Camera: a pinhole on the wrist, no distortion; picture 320 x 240 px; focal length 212.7 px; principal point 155.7 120.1 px. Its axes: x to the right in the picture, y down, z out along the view. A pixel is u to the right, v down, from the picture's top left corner.
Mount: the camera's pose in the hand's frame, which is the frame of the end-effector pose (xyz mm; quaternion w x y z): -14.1 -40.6 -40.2 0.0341 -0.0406 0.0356 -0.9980
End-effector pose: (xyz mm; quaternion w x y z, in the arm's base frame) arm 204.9 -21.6 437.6 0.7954 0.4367 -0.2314 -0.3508
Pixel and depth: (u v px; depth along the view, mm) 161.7 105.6 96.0
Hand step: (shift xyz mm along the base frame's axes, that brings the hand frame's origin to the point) -58.2 -38.0 -7.0
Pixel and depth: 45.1 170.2 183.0
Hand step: -56.4 -178.0 -3.4
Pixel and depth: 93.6 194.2 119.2
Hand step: -58.6 -96.4 -35.9
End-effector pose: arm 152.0 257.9 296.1 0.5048 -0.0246 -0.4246 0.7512
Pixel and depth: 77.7 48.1 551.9
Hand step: -433.9 -154.0 328.9
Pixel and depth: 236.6 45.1 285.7
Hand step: -93.6 -245.2 103.2
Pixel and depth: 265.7 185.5 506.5
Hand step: 72.1 -430.5 379.4
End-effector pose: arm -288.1 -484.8 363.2 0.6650 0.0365 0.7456 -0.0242
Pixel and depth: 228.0 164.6 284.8
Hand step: 242.1 -148.4 52.4
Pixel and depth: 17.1 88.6 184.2
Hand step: 119.2 -26.3 -133.8
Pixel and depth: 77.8 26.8 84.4
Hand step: 40.5 -10.6 -26.3
